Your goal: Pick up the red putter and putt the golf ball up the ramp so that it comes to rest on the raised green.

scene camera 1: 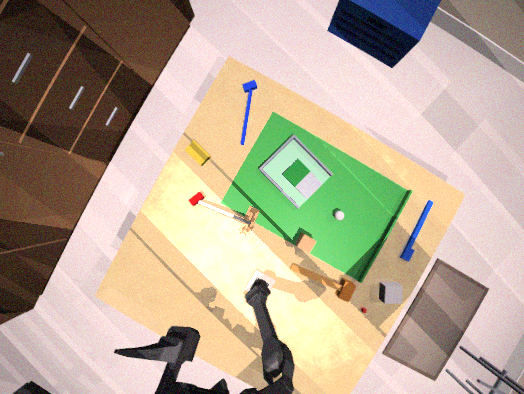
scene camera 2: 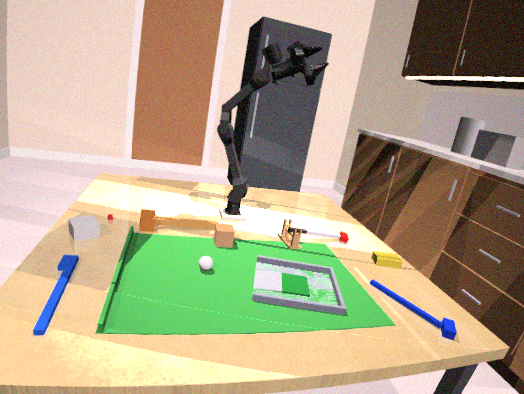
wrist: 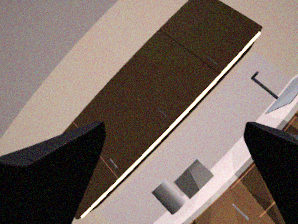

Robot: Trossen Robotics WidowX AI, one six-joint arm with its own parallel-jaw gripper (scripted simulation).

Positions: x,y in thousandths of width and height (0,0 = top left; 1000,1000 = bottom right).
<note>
My gripper (scene camera 2: 621,141) is open, holding nothing. I also see a wooden putter (scene camera 2: 283,560) and a green mat (scene camera 2: 310,737).
My gripper is seen too in the wrist view (wrist: 586,578). The green mat is seen too in scene camera 1 (scene camera 1: 703,506). The wrist view misses the wooden putter: it is out of frame.
</note>
